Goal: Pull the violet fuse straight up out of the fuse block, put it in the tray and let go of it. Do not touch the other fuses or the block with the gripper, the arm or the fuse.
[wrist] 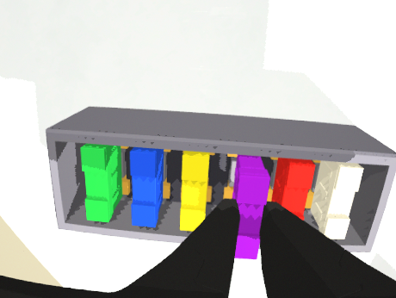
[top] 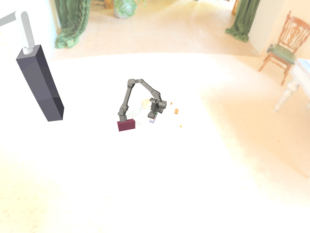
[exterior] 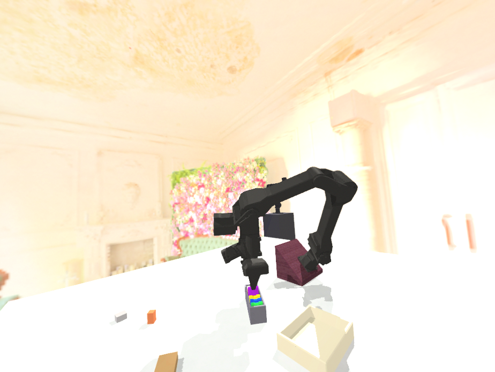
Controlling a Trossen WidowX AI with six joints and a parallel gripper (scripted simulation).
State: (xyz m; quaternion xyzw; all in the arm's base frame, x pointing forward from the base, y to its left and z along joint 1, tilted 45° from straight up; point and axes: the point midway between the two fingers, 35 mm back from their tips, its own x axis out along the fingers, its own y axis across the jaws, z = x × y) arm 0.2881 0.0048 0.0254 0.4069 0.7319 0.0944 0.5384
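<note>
The tray is 20 mm behind my gripper tip, 190 mm to the left of it and 50 mm below it. Round my gripper tip: orange slab (250 mm ahead, 60 mm to the left, 40 mm below); then violet fuse (10 mm below); then orange block (240 mm ahead, 130 mm to the right, 40 mm below).
</note>
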